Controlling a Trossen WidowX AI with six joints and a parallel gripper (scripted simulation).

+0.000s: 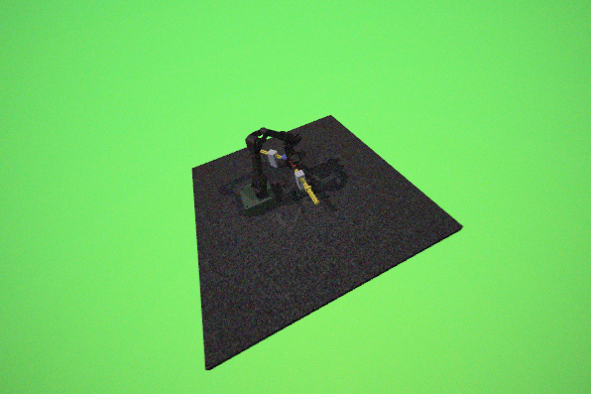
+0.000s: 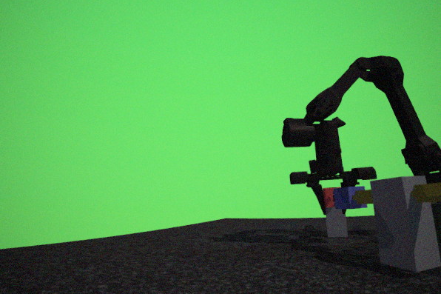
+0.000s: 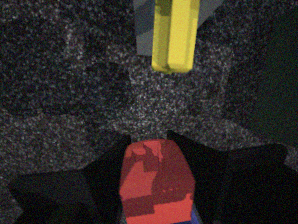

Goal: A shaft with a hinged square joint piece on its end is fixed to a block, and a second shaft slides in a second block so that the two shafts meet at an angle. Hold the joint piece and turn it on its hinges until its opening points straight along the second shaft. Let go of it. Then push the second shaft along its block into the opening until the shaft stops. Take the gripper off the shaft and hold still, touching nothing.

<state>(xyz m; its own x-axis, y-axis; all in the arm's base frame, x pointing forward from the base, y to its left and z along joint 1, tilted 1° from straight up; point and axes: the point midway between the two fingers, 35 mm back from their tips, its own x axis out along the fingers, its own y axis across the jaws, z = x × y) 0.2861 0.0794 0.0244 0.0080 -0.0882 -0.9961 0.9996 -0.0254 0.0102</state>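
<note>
Now: the red joint piece 2 cm to the left of my gripper tip and 4 cm above it.
</note>
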